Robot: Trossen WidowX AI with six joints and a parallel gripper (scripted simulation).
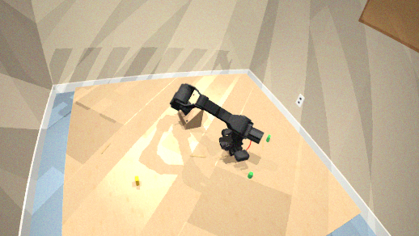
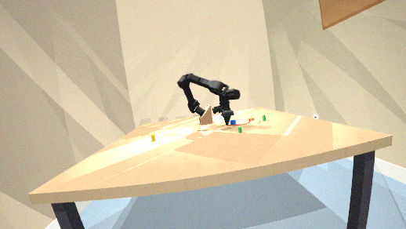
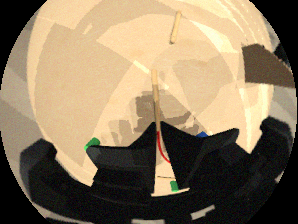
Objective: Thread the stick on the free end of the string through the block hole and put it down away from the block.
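Right now my gripper tip is 80 mm past the blue cube, 70 mm to the right of it and 10 mm above it. From my gripper tip the other things lie so: thin wooden stick (10 mm to the right); then round wooden button (120 mm behind, 220 mm to the left, 10 mm below); then yellow piece (20 mm behind, 460 mm to the right).
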